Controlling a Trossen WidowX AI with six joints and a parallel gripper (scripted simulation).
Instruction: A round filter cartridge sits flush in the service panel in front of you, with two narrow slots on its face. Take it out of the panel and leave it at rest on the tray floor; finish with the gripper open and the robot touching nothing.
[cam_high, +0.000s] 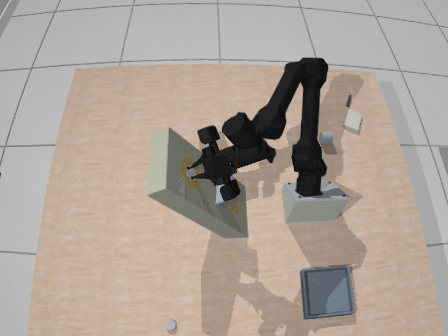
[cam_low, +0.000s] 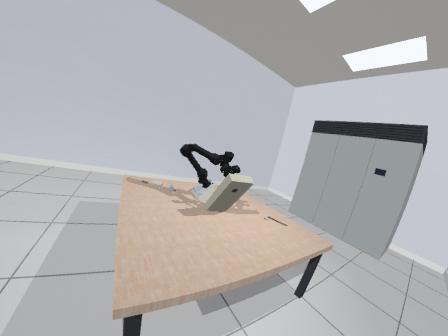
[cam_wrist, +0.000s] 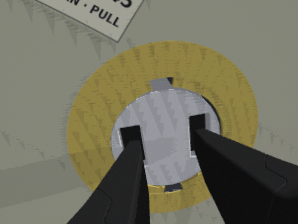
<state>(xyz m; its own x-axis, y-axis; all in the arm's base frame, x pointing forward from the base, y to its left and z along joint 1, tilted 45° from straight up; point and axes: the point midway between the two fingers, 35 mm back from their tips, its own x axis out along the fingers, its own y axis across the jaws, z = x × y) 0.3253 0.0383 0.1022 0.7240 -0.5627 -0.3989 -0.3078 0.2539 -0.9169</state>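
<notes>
The round white filter cartridge lies 10 mm below my gripper tip and 10 mm ahead of it. From my gripper tip the other things lie so: small grey cylinder 350 mm to the left, 230 mm below, 120 mm ahead; then service panel 80 mm below, 30 mm behind; then grey bracket 100 mm below, 80 mm behind, 10 mm to the left.
</notes>
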